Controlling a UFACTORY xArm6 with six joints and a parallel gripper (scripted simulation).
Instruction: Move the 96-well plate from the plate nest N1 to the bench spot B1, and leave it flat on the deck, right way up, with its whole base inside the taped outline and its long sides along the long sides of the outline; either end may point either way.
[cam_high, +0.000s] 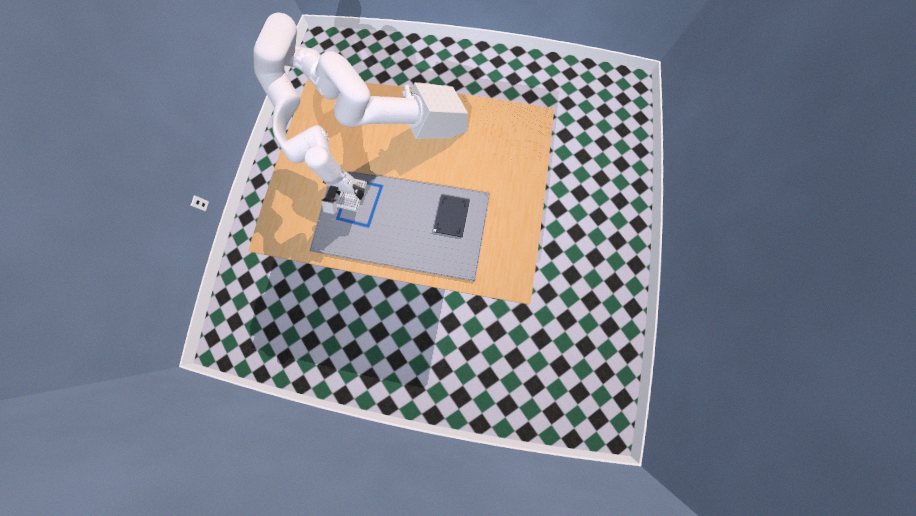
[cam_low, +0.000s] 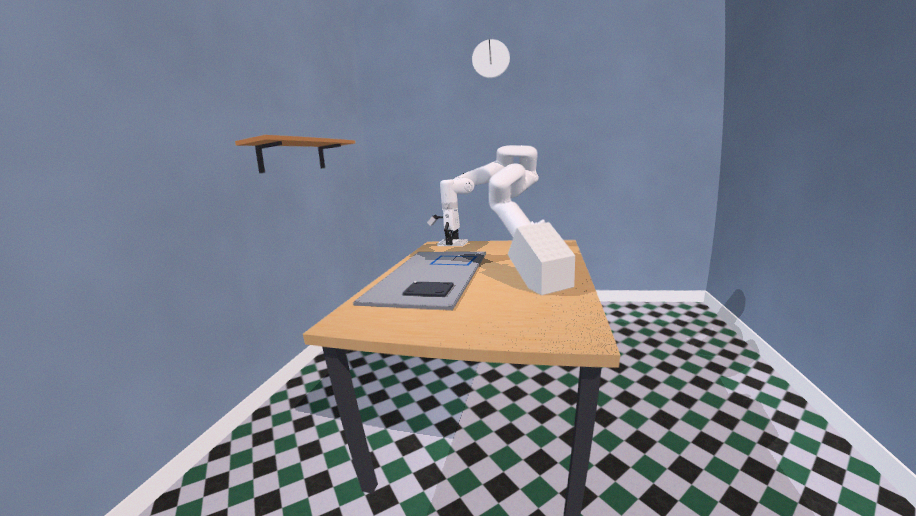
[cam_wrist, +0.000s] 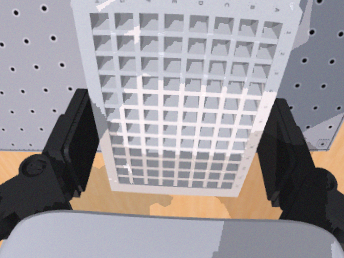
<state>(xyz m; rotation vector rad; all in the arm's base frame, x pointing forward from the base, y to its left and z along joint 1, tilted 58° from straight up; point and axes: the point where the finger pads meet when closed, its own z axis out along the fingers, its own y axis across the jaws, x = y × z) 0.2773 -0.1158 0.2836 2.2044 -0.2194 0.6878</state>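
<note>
The white 96-well plate is 10 mm below my hand. Also, from my hand: dark plate nest N1: 380 mm to the left, 130 mm ahead, 90 mm below.
</note>
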